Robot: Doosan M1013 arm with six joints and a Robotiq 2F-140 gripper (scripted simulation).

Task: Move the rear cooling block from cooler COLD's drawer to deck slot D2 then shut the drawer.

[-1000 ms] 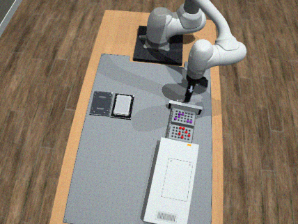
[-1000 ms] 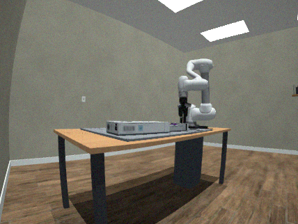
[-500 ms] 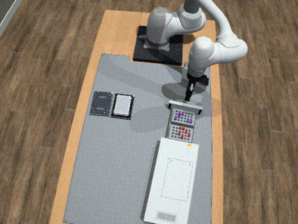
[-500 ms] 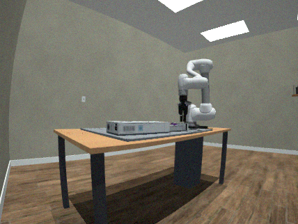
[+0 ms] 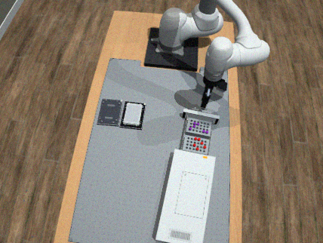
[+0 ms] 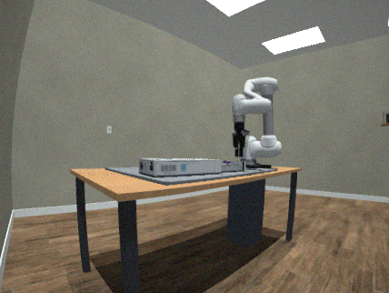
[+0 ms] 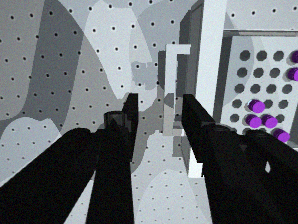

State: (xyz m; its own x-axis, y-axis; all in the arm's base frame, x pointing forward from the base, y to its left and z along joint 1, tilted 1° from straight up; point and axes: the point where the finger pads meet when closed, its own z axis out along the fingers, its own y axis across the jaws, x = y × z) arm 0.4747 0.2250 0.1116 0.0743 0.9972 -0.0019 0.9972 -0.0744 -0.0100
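The cooling block lies 22 cm ahead of my hand, 2 cm to the right of it and 10 cm below it. Round my hand: deck slot D2: 8 cm ahead, 50 cm to the right, 13 cm below; then white cooler: 32 cm ahead, 2 cm to the right, 9 cm below.
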